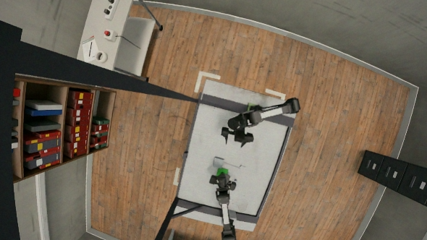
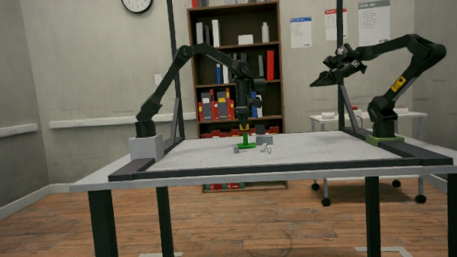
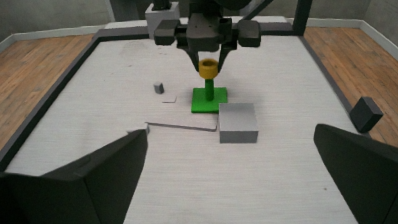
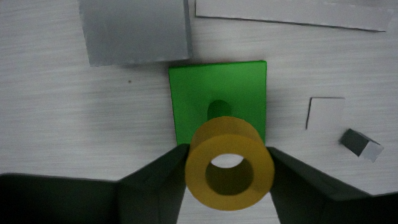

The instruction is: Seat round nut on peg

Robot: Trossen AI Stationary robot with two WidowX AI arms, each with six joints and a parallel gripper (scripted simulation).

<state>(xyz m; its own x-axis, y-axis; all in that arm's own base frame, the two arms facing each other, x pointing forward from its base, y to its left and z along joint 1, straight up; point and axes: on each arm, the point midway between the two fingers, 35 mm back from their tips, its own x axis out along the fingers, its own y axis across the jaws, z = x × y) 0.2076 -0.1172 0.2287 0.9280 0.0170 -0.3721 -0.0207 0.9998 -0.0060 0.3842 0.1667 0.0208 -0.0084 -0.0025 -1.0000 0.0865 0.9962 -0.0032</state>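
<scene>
Right now the grey block is 100 mm below my right hand, 90 mm to the left of it and 50 mm behind it. The rest, counted from my right hand: flat square: 120 mm below, 90 mm ahead, 20 mm to the right; then small grey cube: 120 mm ahead, 100 mm below, 50 mm to the right.
</scene>
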